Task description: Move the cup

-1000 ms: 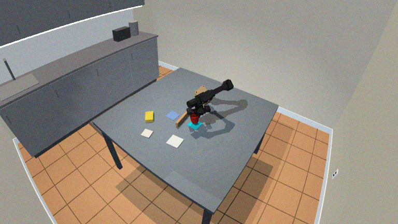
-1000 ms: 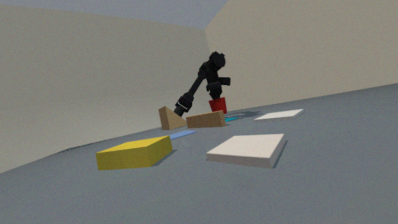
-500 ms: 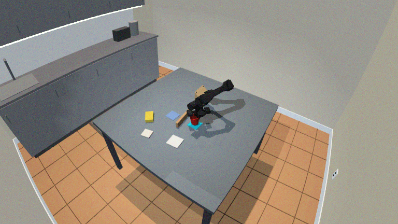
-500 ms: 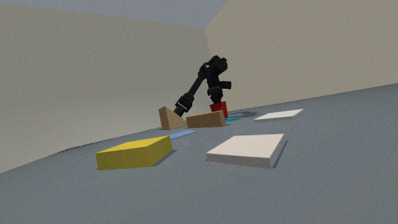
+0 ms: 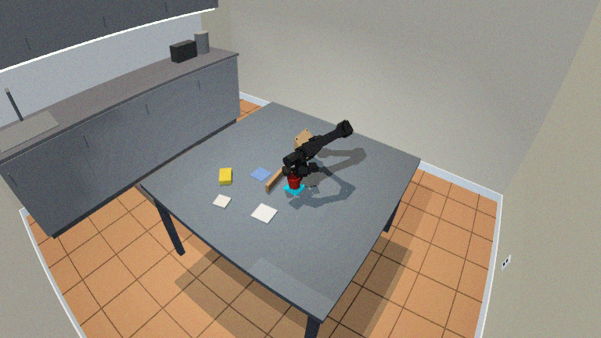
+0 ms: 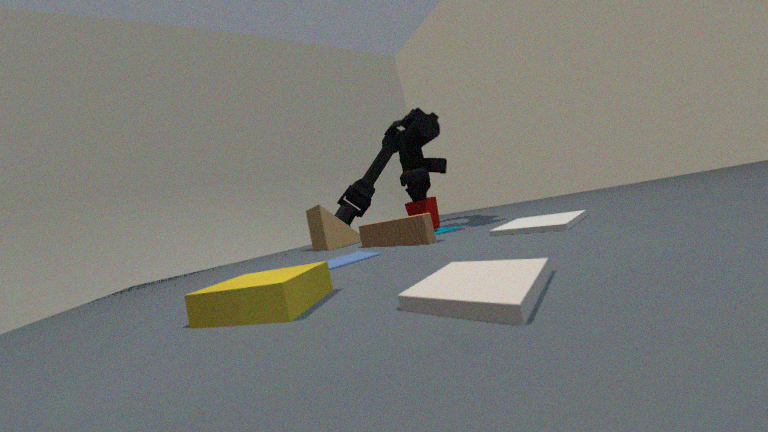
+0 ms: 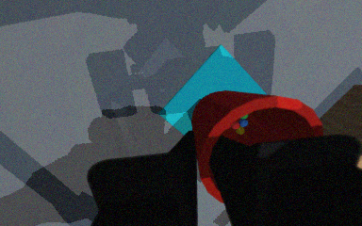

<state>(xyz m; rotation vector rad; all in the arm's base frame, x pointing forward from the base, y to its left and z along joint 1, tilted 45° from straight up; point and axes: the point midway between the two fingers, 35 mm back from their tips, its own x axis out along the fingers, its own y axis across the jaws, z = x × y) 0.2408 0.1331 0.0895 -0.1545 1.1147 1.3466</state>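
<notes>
Right now the red cup is 2 cm ahead of my gripper tip and 2 cm to the right of it. From my gripper tip the other things lie so: wooden bar: 6 cm ahead, 12 cm to the right, 3 cm below; then teal pad: 3 cm ahead, 1 cm to the right, 5 cm below; then light blue pad: 8 cm ahead, 23 cm to the right, 5 cm below.
</notes>
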